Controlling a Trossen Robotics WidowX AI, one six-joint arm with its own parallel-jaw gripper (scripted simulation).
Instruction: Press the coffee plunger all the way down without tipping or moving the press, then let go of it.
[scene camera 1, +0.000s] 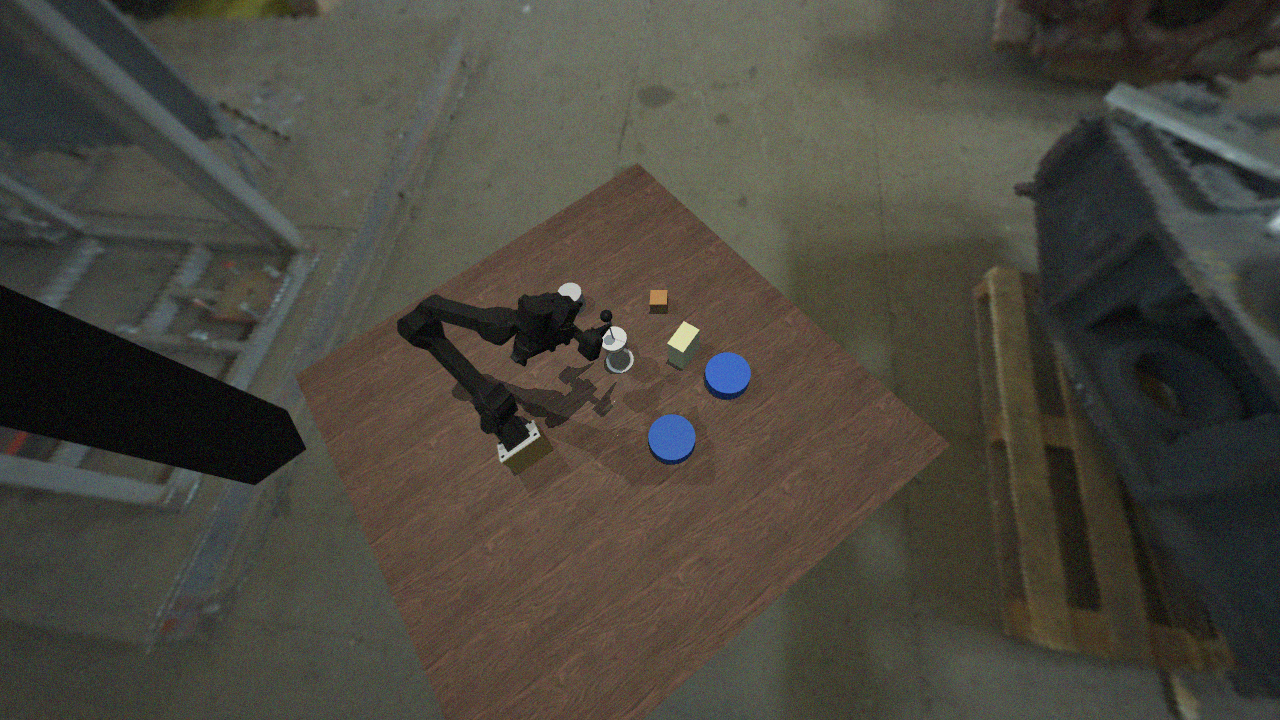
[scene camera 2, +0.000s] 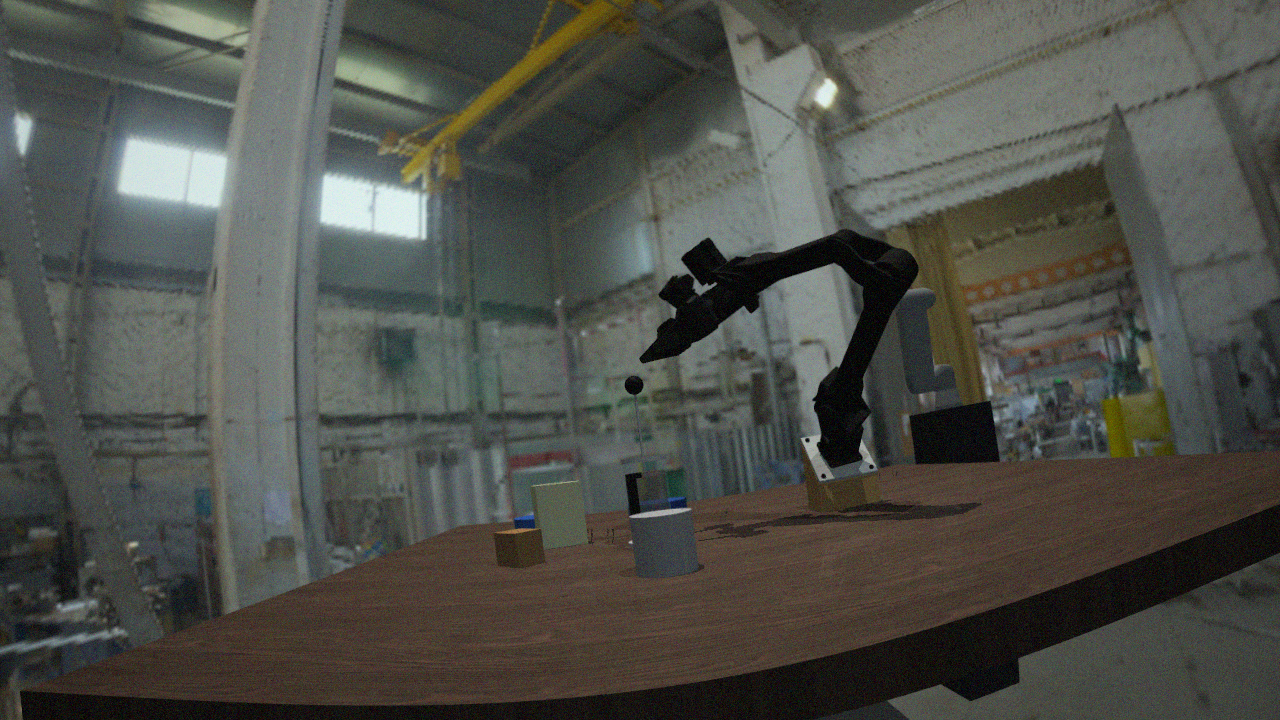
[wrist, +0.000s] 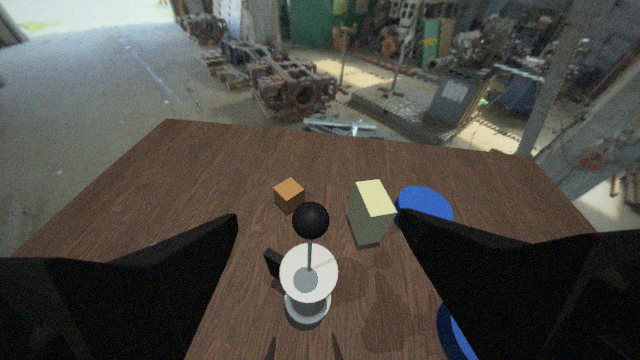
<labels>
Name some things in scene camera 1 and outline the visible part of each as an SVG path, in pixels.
My gripper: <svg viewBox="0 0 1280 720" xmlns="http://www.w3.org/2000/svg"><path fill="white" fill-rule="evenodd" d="M541 294L540 296L547 297L554 305L548 330L551 339L551 346L548 350L553 352L556 349L555 346L562 343L567 346L570 344L570 340L574 338L579 342L579 353L589 361L598 359L603 336L610 328L610 324L597 329L591 327L591 330L588 329L583 332L573 324L583 302L574 301L570 296L562 296L559 292Z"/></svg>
A coffee press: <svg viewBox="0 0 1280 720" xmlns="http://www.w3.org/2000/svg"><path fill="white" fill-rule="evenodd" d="M603 310L600 313L600 318L603 322L610 324L610 328L603 336L602 343L607 358L607 366L614 373L625 373L632 368L634 363L633 354L629 350L627 335L622 328L612 326L612 313L609 310Z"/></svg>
A blue disc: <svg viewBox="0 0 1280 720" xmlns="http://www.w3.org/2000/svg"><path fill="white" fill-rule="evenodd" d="M717 354L710 359L706 366L705 383L708 390L714 396L721 399L734 399L741 396L746 391L751 376L751 370L747 361L735 353L724 352Z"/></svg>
A blue disc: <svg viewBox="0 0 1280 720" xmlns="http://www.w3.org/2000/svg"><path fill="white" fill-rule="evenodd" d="M669 414L658 418L652 424L648 440L651 451L658 460L667 464L679 464L687 460L694 451L695 431L686 418Z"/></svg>
</labels>
